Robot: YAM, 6 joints.
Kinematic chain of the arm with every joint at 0, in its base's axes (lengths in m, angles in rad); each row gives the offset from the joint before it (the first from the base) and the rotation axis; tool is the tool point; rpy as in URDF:
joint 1: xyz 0 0 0.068 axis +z
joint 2: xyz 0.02 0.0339 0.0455 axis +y
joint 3: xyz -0.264 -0.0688 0 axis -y
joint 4: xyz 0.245 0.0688 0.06 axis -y
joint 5: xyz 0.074 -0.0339 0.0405 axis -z
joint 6: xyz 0.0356 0 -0.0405 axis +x
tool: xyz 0 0 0 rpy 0 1.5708 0
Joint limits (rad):
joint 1: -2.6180..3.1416
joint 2: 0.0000..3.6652
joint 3: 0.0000..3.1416
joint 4: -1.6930..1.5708
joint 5: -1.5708..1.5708
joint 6: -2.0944..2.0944
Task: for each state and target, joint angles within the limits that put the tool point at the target. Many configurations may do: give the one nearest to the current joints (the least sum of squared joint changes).
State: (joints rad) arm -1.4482 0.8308 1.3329 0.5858 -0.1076 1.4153
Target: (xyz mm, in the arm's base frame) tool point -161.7 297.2 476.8
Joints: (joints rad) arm -1.0650 0.0884 1.5495 0.7174 -0.0714 1.4153
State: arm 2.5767 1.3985 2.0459 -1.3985 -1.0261 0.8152
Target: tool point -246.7 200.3 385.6
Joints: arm 2.3658 1.6961 1.8564 -1.3919 -0.9906 0.8152
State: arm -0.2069 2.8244 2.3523 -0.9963 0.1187 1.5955
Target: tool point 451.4 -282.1 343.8
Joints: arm -0.5491 2.4230 2.6684 -0.8404 0.1414 1.5955
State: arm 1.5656 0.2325 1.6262 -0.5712 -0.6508 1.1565
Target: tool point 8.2 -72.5 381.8
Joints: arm 1.9191 0.0262 1.0781 -0.8716 -0.4989 1.1565
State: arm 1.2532 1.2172 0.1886 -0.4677 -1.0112 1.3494
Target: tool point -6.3 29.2 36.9
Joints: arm 1.1386 1.7099 0.0000 -0.4498 -0.5285 1.3494
